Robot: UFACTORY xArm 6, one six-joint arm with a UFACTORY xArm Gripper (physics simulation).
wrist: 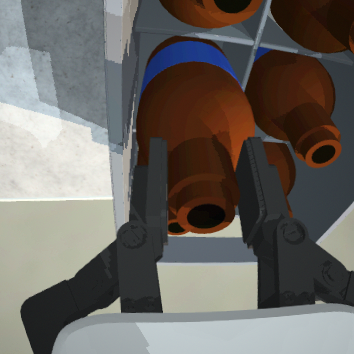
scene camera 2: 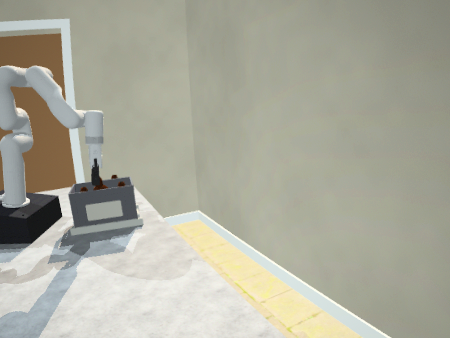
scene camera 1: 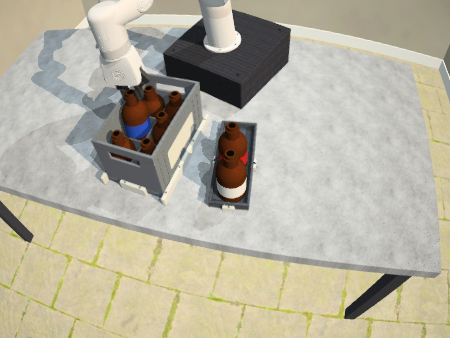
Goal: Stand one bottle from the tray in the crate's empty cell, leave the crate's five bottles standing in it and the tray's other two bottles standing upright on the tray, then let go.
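Frame: origin at the arm's base, x ahead, y left, z up, level; metres.
Seen in the pictures: gripper, fingertip midpoint: [wrist: 202, 156] [scene camera 2: 95, 184] [scene camera 1: 133, 96]; arm's base, link origin: [scene camera 2: 16, 203] [scene camera 1: 222, 41].
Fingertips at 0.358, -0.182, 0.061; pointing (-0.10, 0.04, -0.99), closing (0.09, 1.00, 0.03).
Pixels of each thing's top centre, then the offset from my fingertips to it, as dx, dy, dz. "spot": a spot on its surface instead.
- brown bottle with a blue band, top centre: [wrist: 207, 226] [scene camera 1: 129, 93] [scene camera 2: 98, 177] +0.018, -0.001, +0.027
- grey crate, top centre: [wrist: 268, 168] [scene camera 1: 145, 109] [scene camera 2: 101, 184] +0.031, +0.041, -0.016
- dark tray, surface spot: [scene camera 1: 252, 150] spot: +0.018, +0.314, -0.167
- red-banded bottle, top centre: [scene camera 1: 232, 125] +0.055, +0.266, -0.031
- white-banded bottle, top centre: [scene camera 1: 230, 153] +0.140, +0.272, -0.031
My gripper [scene camera 1: 132, 91] [scene camera 2: 95, 182] [wrist: 202, 156] is shut on the neck of a brown bottle with a blue band [scene camera 1: 135, 112] [scene camera 2: 100, 185] [wrist: 195, 105]. The bottle is roughly upright, its lower part inside a cell of the grey crate [scene camera 1: 132, 172] [scene camera 2: 76, 212] [wrist: 114, 92], and it stands higher than the crate's other bottles; its base is hidden. The other crate bottles, such as this neighbour [scene camera 1: 153, 104] [wrist: 295, 95], look upright. On the dark tray [scene camera 1: 252, 150], a red-banded bottle [scene camera 1: 232, 141] and a white-banded bottle [scene camera 1: 231, 174] stand upright.
The black base block [scene camera 1: 202, 67] [scene camera 2: 37, 220] of the arm stands behind the crate and tray. Pale rails [scene camera 1: 172, 187] [scene camera 2: 107, 227] lie along the crate's foot. The grey table's front edge [scene camera 1: 200, 244] runs beyond crate and tray in scene camera 1.
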